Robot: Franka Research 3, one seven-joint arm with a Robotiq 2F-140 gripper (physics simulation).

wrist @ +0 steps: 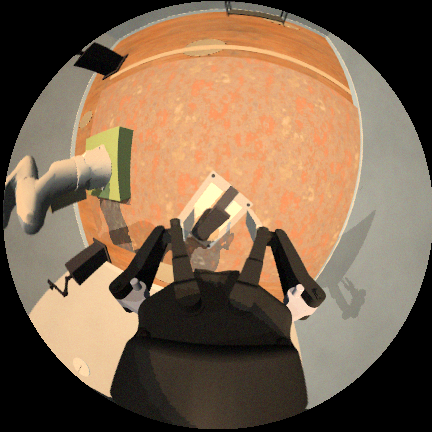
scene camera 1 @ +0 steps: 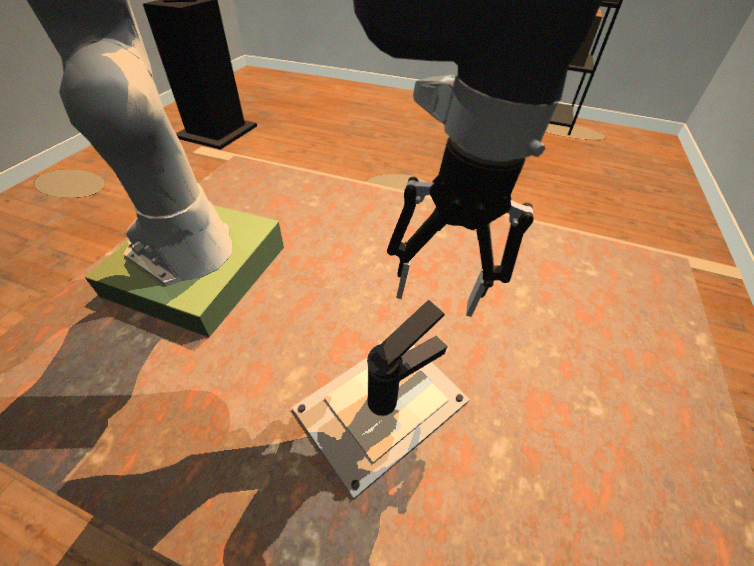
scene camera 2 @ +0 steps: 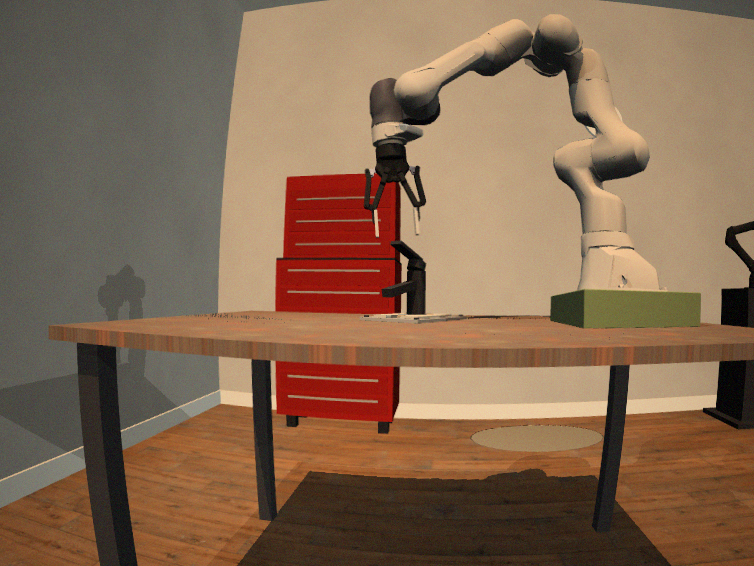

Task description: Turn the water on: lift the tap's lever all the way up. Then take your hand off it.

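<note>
The dark tap body (scene camera 1: 383,392) (scene camera 2: 415,292) stands upright on a pale plate (scene camera 1: 426,425) (scene camera 2: 395,317) (wrist: 212,181). Its lever (scene camera 1: 414,328) (scene camera 2: 405,248) (wrist: 215,219) slopes steeply upward from the top of the body, its free end well above the spout (scene camera 1: 424,355) (scene camera 2: 397,288) (wrist: 231,194). My gripper (scene camera 1: 434,304) (scene camera 2: 397,234) (wrist: 219,215) points down, open and empty. In the second scene view its fingertips are a little above the lever's raised end, with a small gap, and stand wide on both sides of it.
The tap's plate lies on the mottled orange table (scene camera 1: 578,365) (scene camera 2: 334,356). The arm's base stands on a green block (scene camera 1: 243,243) (scene camera 2: 639,309) (wrist: 125,165) to one side of the tap. A red drawer cabinet (scene camera 2: 334,213) stands behind the table.
</note>
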